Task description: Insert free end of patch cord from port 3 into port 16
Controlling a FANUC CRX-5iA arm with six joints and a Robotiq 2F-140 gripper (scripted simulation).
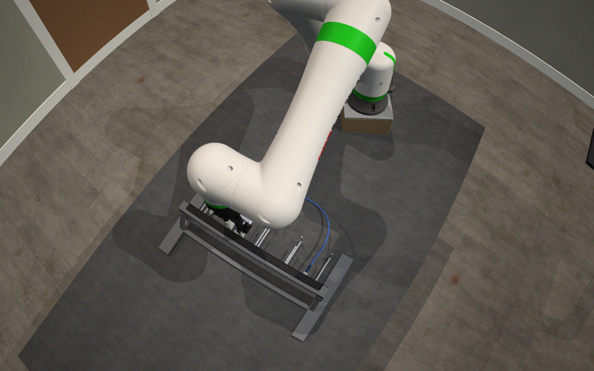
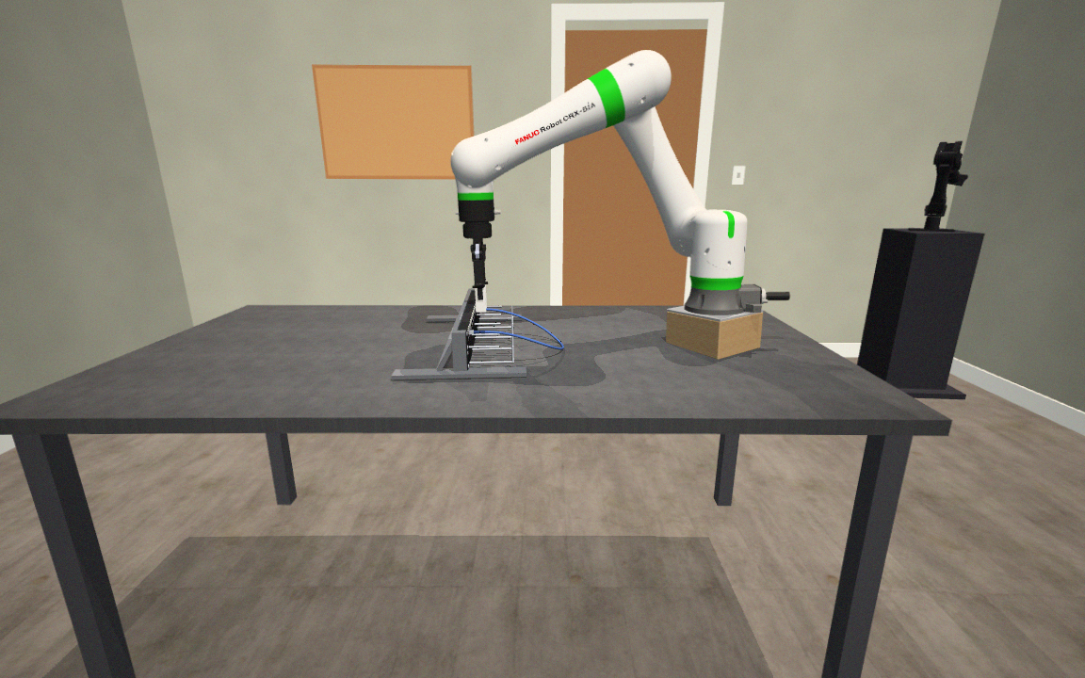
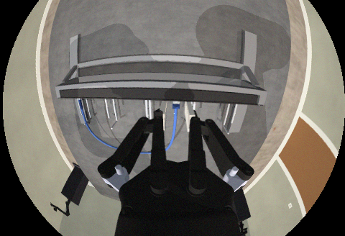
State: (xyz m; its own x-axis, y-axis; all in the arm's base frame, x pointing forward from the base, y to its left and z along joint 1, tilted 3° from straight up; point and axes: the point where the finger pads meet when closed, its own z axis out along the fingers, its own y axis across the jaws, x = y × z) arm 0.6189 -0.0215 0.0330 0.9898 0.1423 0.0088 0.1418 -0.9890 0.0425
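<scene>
The plug is 30 mm below my hand and 10 mm ahead of it.
</scene>
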